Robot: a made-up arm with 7 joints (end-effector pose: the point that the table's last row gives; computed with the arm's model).
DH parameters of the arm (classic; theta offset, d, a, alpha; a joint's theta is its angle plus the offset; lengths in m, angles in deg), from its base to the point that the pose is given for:
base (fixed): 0 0.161 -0.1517 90
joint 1: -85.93 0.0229 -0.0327 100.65
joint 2: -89.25 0.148 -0.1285 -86
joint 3: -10.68 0.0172 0.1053 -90
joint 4: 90 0.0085 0.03 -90
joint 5: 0 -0.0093 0.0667 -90
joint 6: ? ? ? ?
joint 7: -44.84 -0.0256 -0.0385 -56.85
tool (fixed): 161.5 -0.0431 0 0
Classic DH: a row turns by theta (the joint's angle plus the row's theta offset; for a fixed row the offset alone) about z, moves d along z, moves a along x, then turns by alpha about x.
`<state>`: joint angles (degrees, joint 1 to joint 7).
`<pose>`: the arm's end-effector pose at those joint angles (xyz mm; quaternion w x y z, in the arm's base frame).
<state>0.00 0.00 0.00 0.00 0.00 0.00 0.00</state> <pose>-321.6 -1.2 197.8 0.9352 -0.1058 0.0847 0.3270</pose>
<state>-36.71 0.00 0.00 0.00 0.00 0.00 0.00</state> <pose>-265.9 -1.2 292.1 0.8610 0.0025 0.3749 0.3437</pose>
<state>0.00 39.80 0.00 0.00 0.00 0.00 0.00</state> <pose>-319.4 11.1 200.3 0.8465 -0.3890 0.2501 0.2637</pose>
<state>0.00 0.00 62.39 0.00 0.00 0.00 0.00</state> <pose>-215.4 -67.1 197.8 0.9694 -0.0466 0.1273 -0.2047</pose>
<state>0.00 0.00 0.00 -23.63 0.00 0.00 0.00</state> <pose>-321.6 10.3 189.0 0.8938 -0.2951 0.1499 0.3027</pose>
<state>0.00 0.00 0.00 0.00 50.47 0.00 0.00</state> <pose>-320.3 -1.2 191.7 0.8821 -0.2351 -0.3221 0.2507</pose>
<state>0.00 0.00 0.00 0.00 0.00 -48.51 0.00</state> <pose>-321.6 45.4 224.3 0.8962 0.2877 -0.0571 0.3330</pose>
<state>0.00 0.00 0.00 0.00 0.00 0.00 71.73</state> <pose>-360.2 -49.1 203.8 0.5973 -0.3563 0.4867 0.5286</pose>
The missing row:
joint 6: -38.91 0.0406 -0.0016 -49
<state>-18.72 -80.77 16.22 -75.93 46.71 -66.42 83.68</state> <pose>-298.5 56.0 206.5 0.7169 -0.1993 0.0085 0.6680</pose>
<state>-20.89 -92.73 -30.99 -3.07 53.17 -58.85 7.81</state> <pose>-417.5 1.7 259.4 0.3121 0.5343 -0.7689 0.1608</pose>
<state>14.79 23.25 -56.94 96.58 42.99 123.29 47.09</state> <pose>-402.8 -205.1 146.4 0.5302 -0.6252 0.4848 0.3052</pose>
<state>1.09 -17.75 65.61 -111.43 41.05 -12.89 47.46</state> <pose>-229.4 -54.1 147.5 0.3683 -0.5267 0.7412 0.1937</pose>
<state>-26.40 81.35 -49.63 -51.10 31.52 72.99 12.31</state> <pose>-325.5 83.9 381.1 0.2775 0.8018 0.1140 -0.5168</pose>
